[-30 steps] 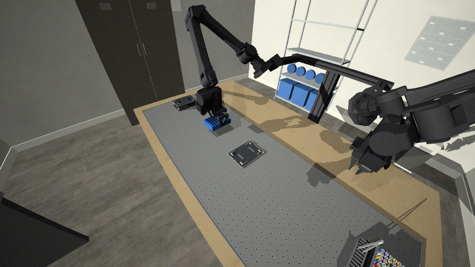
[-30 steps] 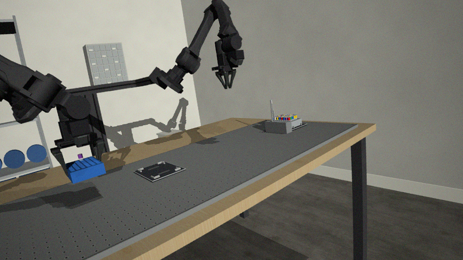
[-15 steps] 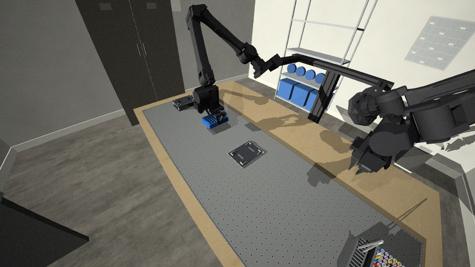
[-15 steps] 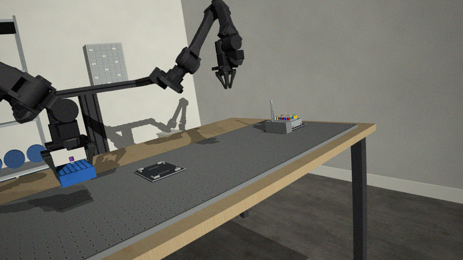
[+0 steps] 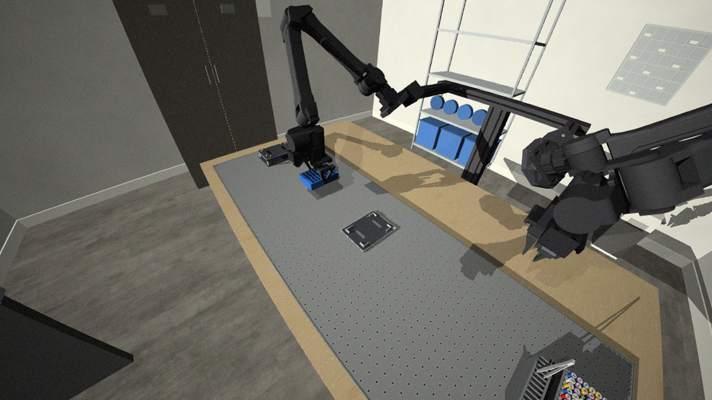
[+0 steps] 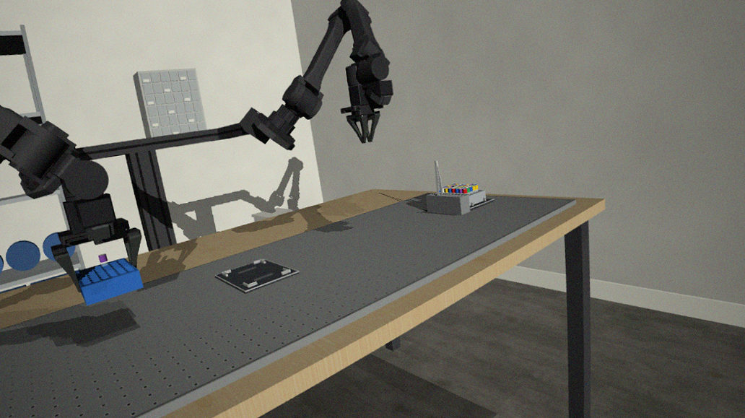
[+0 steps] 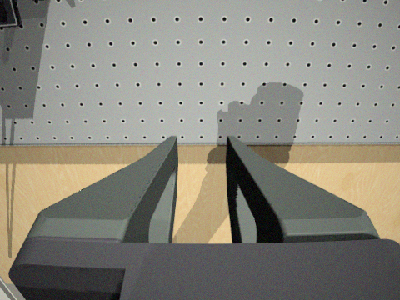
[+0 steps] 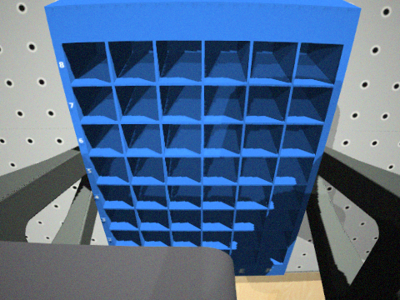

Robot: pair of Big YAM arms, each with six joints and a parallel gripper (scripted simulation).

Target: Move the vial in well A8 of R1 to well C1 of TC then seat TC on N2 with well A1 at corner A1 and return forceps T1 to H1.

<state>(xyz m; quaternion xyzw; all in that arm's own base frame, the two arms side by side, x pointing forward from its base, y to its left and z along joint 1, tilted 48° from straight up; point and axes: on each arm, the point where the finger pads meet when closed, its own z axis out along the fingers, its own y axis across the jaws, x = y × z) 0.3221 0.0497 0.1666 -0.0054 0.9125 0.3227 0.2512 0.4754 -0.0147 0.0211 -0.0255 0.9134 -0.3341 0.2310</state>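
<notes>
My right hand is 40 cm to the left of the raised nest N2 and 6 cm above it. Also, from my right hand: grey slotted holder H1: 85 cm to the left, 8 cm below, 4 cm ahead; blue tube carrier TC: right at my right hand; purple-capped vial: 5 cm behind, 1 cm to the left, 1 cm above.
</notes>
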